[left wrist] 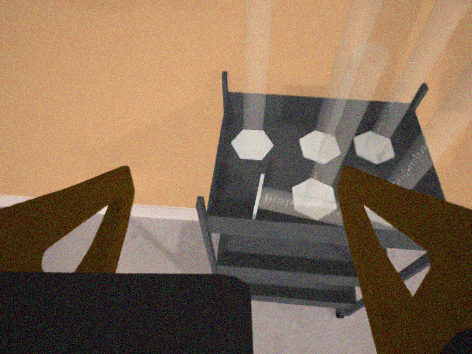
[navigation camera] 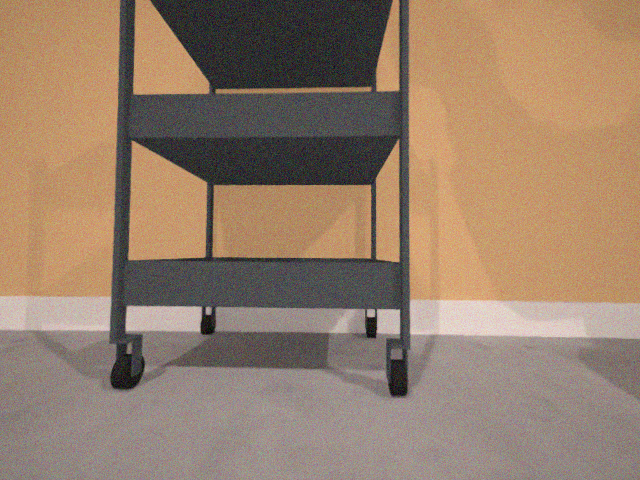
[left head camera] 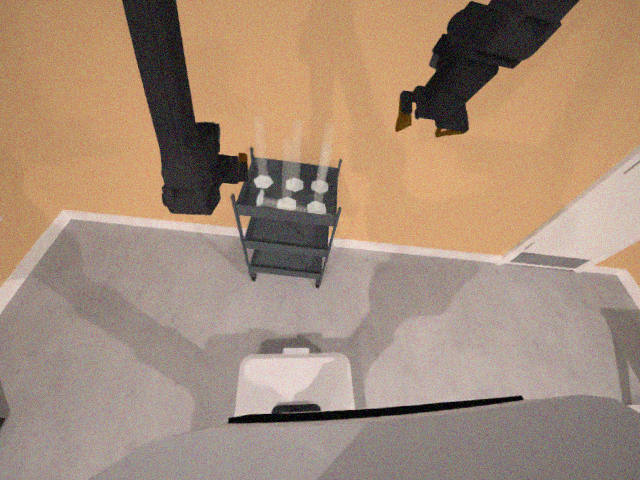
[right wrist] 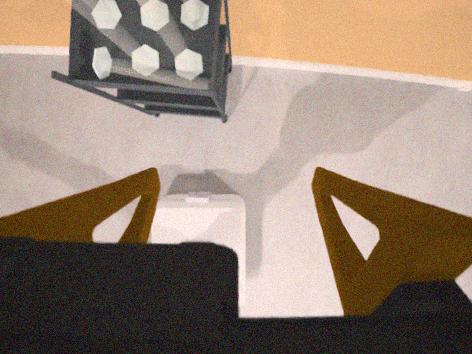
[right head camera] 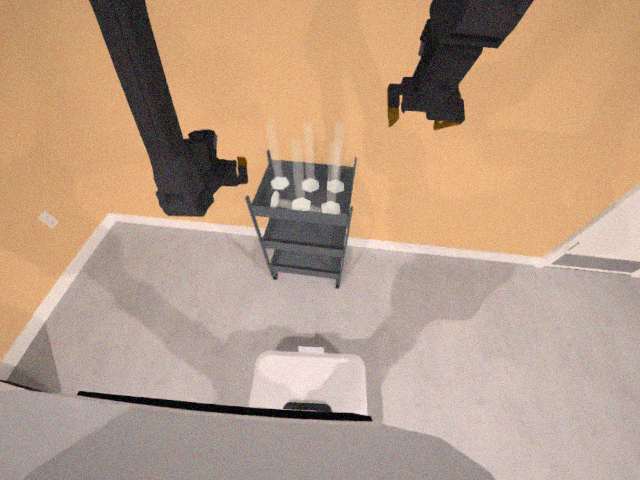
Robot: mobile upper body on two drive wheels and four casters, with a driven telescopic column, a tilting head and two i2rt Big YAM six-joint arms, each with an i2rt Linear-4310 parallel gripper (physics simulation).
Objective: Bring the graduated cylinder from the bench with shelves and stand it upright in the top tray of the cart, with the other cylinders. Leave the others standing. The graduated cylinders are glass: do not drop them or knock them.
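Frame: origin at the left arm's base, x left, y ahead, z down, level; millimetres.
Where they show: left gripper, fingertip midpoint: (left wrist: 236, 178) (right head camera: 229, 161); right gripper, fingertip midpoint: (left head camera: 416, 132) (right wrist: 235, 176) (right head camera: 411, 126).
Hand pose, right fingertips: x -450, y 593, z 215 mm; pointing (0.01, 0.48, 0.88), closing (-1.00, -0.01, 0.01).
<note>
After its pixels a point has its place.
A dark grey cart (left head camera: 247, 210) @(x 8, y 814, z 758 mm) (right head camera: 263, 211) @(x 3, y 814, z 758 mm) (left wrist: 235, 225) @(x 4, y 814, z 754 mm) (navigation camera: 263, 116) @(x -160, y 797, z 1029 mm) stands by the wall. Several clear cylinders with white hexagonal bases stand upright in its top tray, one at its back left (left head camera: 263, 181) @(x -40, y 1018, z 771 mm) (right head camera: 279, 182) @(x -39, y 1019, z 769 mm) (left wrist: 252, 144) @(x -35, y 1018, z 767 mm). Another cylinder (left head camera: 260, 197) @(x -43, y 869, z 731 mm) (right head camera: 275, 199) @(x -47, y 864, z 732 mm) (left wrist: 258, 196) @(x -37, y 849, z 710 mm) (right wrist: 102, 63) @(x -51, y 864, z 732 mm) lies on its side along the tray's front, its base at the left. My left gripper (left head camera: 242, 167) (right head camera: 241, 170) (left wrist: 236, 178) @(x -1, y 650, z 364 mm) is open and empty, left of the cart in the head views. My right gripper (left head camera: 421, 130) @(x -450, y 593, z 215 mm) (right head camera: 416, 125) @(x -450, y 593, z 215 mm) (right wrist: 235, 176) @(x -450, y 593, z 215 mm) is open and empty, right of the cart. The bench with shelves does not show.
A white rounded base (left head camera: 294, 379) @(x -217, y 206, z 1197 mm) (right head camera: 310, 379) @(x -231, y 201, z 1197 mm) is below the cart in the head views. A grey rounded surface (left head camera: 465, 439) (right head camera: 258, 449) fills their bottom. A pale door (left head camera: 578, 222) @(x -2076, y 979, z 881 mm) (right head camera: 610, 232) @(x -2050, y 981, z 1007 mm) is at the right. An orange wall (navigation camera: 516, 155) @(x -806, y 1105, z 973 mm) rises behind the cart.
</note>
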